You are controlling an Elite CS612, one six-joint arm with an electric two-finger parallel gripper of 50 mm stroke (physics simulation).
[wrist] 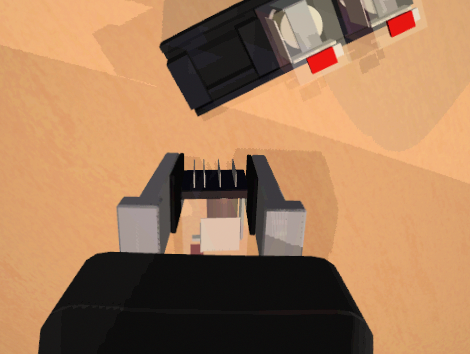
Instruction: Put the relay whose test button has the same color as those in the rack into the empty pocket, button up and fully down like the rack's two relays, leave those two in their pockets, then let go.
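Places are measured from the arm's base along level axes (x ahead, y left, z up), in centimetres.
Pixels of known places: gripper, fingertip midpoint: (215,178).
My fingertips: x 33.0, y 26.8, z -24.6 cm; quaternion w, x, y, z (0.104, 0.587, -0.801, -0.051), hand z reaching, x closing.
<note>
Behind a point stands the place of what it marks.
My gripper (215,178) {x 33.0, y 26.8, z -24.6 cm} is shut on a relay (220,233) {x 31.3, y 27.2, z -22.9 cm} with a clear case. Its black base with several thin metal pins points up the view, toward the rack side. A dark red bit, partly hidden by the gripper body, shows at its lower left. The black rack (182,90) {x 36.8, y 27.1, z -25.5 cm} lies tilted at the top of the view, beyond the fingertips and apart from the held relay. Its empty pocket (220,57) {x 37.3, y 25.1, z -27.5 cm} is at the left end. Two clear relays with red buttons, one relay (301,27) {x 38.5, y 22.4, z -23.1 cm} in the middle and another relay (377,7) {x 38.5, y 19.5, z -23.1 cm} at the right, sit in the other pockets; the right one is cut off by the view's edge.
The rack stands on a wood-grained table top (75,150) {x 35.0, y 33.3, z -27.8 cm} crossed by shadows. The rack's upper right part runs out of view. The dark gripper body (205,305) {x 34.8, y 27.3, z -15.8 cm} hides the bottom middle of the view.
</note>
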